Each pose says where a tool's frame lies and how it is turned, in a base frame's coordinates. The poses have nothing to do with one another.
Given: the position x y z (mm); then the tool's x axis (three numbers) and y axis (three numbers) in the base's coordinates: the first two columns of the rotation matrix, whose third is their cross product.
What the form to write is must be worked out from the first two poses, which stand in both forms.
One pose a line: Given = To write
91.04, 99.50, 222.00, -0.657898, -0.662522, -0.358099, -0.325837, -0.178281, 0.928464 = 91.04, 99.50, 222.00, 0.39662, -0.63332, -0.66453, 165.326
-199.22, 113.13, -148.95, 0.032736, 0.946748, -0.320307, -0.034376, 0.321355, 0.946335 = -199.22, 113.13, -148.95, 0.50672, 0.69176, 0.51449, 107.543
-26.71, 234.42, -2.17, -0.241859, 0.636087, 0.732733, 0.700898, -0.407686, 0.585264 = -26.71, 234.42, -2.17, -0.61528, -0.54368, -0.57083, 176.746
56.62, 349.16, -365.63, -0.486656, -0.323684, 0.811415, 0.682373, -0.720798, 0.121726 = 56.62, 349.16, -365.63, -0.42686, -0.23112, -0.87428, 144.875
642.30, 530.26, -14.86, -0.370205, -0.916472, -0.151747, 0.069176, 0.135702, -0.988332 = 642.30, 530.26, -14.86, -0.38639, 0.68073, -0.62234, 127.638
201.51, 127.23, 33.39, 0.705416, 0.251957, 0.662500, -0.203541, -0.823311, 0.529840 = 201.51, 127.23, 33.39, 0.91568, 0.01450, 0.40165, 145.456
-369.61, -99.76, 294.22, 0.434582, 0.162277, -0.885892, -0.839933, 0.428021, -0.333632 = -369.61, -99.76, 294.22, -0.61399, 0.60807, 0.50326, 84.695
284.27, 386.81, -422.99, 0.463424, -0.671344, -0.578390, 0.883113, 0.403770, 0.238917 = 284.27, 386.81, -422.99, 0.45467, 0.34429, -0.82142, 71.120
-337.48, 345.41, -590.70, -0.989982, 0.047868, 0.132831, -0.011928, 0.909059, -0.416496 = -337.48, 345.41, -590.70, -0.00924, -0.97689, 0.21356, 171.952
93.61, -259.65, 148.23, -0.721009, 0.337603, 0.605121, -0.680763, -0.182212, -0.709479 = 93.61, -259.65, 148.23, 0.16802, -0.57660, 0.79956, 140.445
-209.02, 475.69, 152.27, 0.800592, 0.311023, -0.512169, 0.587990, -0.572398, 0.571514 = -209.02, 475.69, 152.27, 0.93976, 0.28030, -0.19567, 134.948
